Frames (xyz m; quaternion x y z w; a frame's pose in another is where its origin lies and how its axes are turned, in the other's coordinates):
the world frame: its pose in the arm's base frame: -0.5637 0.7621 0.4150 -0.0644 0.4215 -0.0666 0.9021
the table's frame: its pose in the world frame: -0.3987 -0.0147 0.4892 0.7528 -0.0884 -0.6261 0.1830
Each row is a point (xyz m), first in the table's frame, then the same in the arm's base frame.
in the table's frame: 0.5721 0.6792 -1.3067
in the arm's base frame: 0.3929 -0.0153 0.0009
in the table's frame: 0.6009 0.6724 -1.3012
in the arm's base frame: 0.3696 -0.0220 -0.0169
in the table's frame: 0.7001 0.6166 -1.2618
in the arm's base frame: 0.2645 -0.0163 -0.0754
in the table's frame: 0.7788 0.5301 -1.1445
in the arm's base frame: 0.1044 0.0260 -0.0784
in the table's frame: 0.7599 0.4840 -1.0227
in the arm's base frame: 0.0111 0.0755 0.0001
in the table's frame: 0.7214 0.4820 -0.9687
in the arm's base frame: -0.0067 0.0944 0.0612
